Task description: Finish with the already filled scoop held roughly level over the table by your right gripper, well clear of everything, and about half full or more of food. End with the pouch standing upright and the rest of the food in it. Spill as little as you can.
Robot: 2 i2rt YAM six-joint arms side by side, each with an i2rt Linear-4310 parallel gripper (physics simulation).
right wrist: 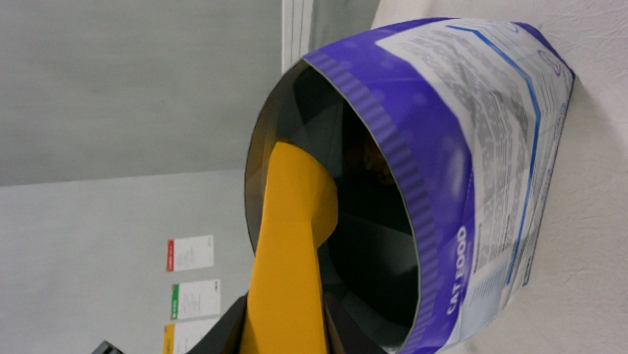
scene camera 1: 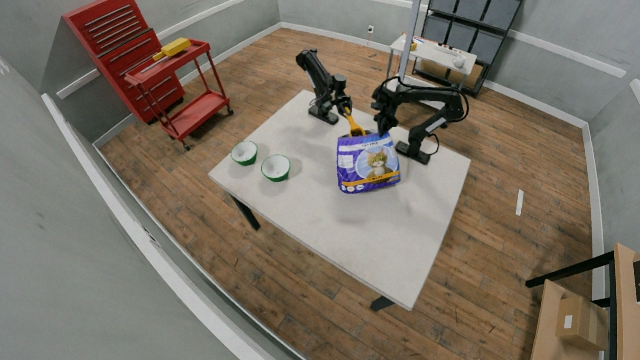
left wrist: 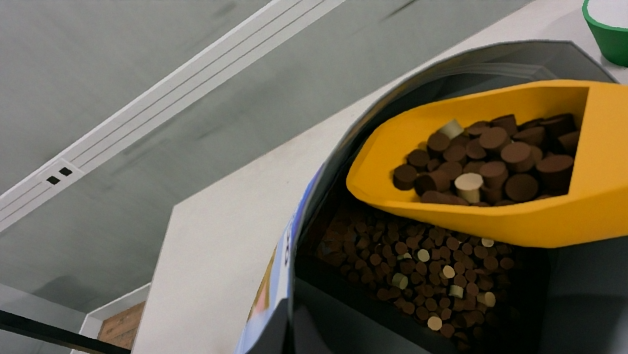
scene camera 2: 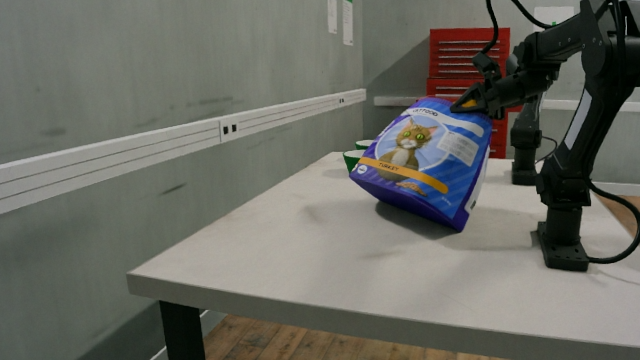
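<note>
The cat food pouch is tilted over the table, its underside partly showing in scene camera 2; whether it touches the table I cannot tell. My left gripper is shut on the pouch's rim. My right gripper is shut on the handle of the yellow scoop. The scoop's bowl is inside the pouch mouth, above the food, and looks well over half full of brown pieces. More food lies deep in the pouch.
Two green bowls with white insides stand on the table, left of the pouch in scene camera 1. A bowl edge shows in the left wrist view. A red cart and tool chest stand beyond the table.
</note>
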